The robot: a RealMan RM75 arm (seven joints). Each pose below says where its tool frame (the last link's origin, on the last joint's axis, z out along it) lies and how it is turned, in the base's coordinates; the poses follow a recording.
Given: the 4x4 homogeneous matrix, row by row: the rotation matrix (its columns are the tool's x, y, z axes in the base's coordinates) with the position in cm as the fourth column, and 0 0 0 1 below. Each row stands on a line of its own.
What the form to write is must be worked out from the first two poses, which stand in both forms.
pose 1, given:
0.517, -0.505, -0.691, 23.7
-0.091, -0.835, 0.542, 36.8
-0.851, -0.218, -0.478, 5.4
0, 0, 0, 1
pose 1, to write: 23.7, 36.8, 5.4; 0.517, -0.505, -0.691; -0.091, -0.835, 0.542; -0.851, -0.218, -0.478
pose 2, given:
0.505, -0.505, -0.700, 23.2
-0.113, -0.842, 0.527, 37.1
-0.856, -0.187, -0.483, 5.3
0, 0, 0, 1
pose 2, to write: 23.2, 37.1, 5.3; 0.505, -0.505, -0.700; -0.113, -0.842, 0.527; -0.856, -0.187, -0.483
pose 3, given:
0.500, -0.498, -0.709, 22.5
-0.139, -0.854, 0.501, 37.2
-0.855, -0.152, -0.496, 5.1
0, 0, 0, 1
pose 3, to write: 22.5, 37.2, 5.1; 0.500, -0.498, -0.709; -0.139, -0.854, 0.501; -0.855, -0.152, -0.496
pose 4, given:
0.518, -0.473, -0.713, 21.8
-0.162, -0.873, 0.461, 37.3
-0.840, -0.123, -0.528, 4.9
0, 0, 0, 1
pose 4, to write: 21.8, 37.3, 4.9; 0.518, -0.473, -0.713; -0.162, -0.873, 0.461; -0.840, -0.123, -0.528
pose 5, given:
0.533, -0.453, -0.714, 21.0
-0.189, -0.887, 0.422, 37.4
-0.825, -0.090, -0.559, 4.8
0, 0, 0, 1
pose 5, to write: 21.0, 37.4, 4.8; 0.533, -0.453, -0.714; -0.189, -0.887, 0.422; -0.825, -0.090, -0.559
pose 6, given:
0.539, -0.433, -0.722, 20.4
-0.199, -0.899, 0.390, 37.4
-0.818, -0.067, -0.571, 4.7
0, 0, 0, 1
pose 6, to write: 20.4, 37.4, 4.7; 0.539, -0.433, -0.722; -0.199, -0.899, 0.390; -0.818, -0.067, -0.571
